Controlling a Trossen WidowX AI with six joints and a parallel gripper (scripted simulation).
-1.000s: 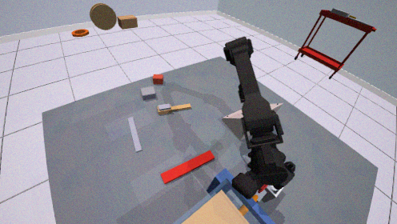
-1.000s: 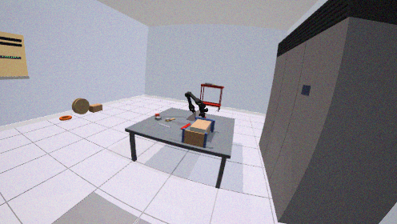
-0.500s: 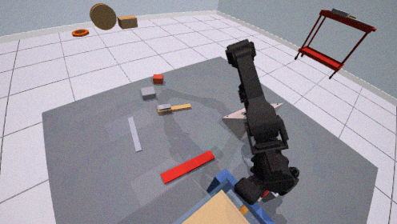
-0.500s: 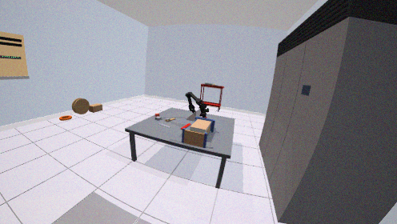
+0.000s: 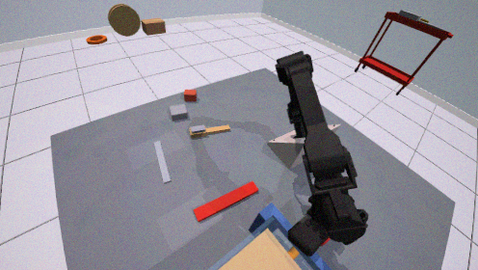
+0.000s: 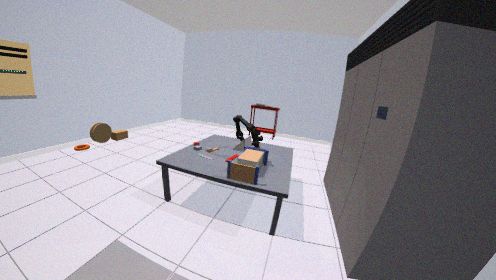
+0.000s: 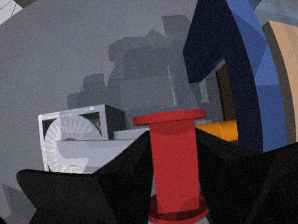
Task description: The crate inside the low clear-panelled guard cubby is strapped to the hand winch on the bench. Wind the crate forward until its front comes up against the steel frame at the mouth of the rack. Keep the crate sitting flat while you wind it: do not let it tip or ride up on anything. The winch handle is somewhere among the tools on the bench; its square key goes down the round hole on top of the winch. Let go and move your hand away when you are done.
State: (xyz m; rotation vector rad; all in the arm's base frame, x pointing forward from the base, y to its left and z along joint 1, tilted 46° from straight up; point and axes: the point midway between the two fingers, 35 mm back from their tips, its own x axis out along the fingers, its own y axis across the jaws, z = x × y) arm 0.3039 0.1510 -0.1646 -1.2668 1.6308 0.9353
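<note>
Now: the winch handle 4 cm behind my gripper tip, 3 cm below it and 1 cm to the right of it. From my gripper tip the other things lie so: red knob: 2 cm to the right; hand winch: 12 cm behind, 10 cm below, 1 cm to the right; blue frame: 6 cm ahead, 2 cm to the right, 2 cm below.
</note>
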